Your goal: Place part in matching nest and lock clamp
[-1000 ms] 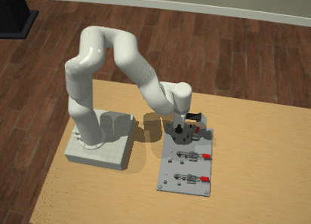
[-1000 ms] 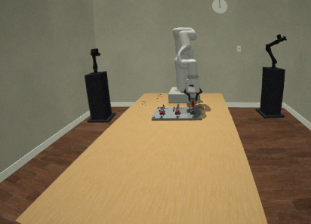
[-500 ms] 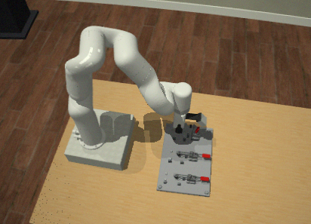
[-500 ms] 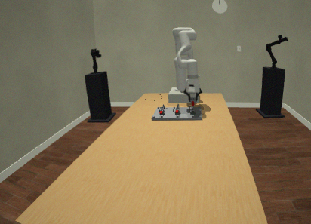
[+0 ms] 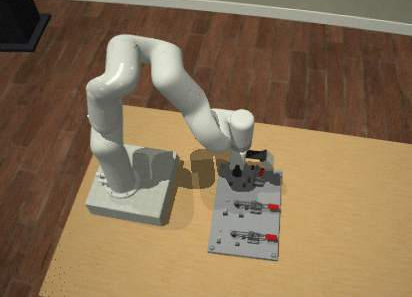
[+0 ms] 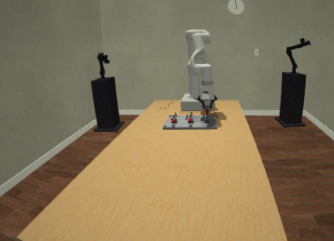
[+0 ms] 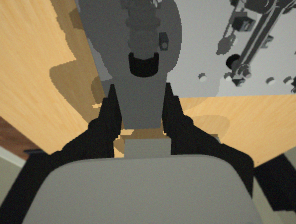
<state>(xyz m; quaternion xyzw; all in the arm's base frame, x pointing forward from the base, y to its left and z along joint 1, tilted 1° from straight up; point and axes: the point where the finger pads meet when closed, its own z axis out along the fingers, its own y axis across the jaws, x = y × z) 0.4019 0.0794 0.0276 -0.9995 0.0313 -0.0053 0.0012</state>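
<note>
My hand is 12 cm to the left of the grey fixture plate, 9 cm above it and 4 cm short of it. Round my hand: grey block part 1 cm below.
</note>
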